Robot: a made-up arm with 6 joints.
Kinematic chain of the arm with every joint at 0, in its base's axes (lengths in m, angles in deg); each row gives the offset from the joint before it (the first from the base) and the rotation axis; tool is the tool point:
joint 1: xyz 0 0 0.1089 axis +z
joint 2: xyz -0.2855 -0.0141 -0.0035 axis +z
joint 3: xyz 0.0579 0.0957 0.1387 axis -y
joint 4: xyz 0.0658 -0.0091 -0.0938 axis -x
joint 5: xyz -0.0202 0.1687 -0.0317 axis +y
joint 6: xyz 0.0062 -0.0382 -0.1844 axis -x
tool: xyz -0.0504 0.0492 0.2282
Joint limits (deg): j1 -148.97..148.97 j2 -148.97..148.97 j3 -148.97..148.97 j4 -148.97..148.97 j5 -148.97..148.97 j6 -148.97..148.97
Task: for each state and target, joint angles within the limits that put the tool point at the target. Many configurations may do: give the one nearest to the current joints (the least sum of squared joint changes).
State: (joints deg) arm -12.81 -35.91 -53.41 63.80 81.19 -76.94
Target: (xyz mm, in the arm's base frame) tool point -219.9 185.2 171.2
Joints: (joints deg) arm -22.72 -13.28 -70.94 66.88 77.42 -45.65
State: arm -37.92 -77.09 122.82 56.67 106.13 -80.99
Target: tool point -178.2 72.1 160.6
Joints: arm -42.06 -73.23 119.63 59.49 108.46 -93.88
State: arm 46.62 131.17 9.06 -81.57 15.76 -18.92
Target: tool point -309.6 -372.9 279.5
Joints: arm 42.68 124.52 3.87 -42.95 13.49 -4.31
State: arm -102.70 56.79 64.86 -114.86 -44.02 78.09
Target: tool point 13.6 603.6 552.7
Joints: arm -90.36 65.80 64.54 -97.84 -43.96 101.59
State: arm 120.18 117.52 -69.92 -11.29 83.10 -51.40
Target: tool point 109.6 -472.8 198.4
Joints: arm 105.58 111.75 -48.86 -36.14 60.61 -12.70
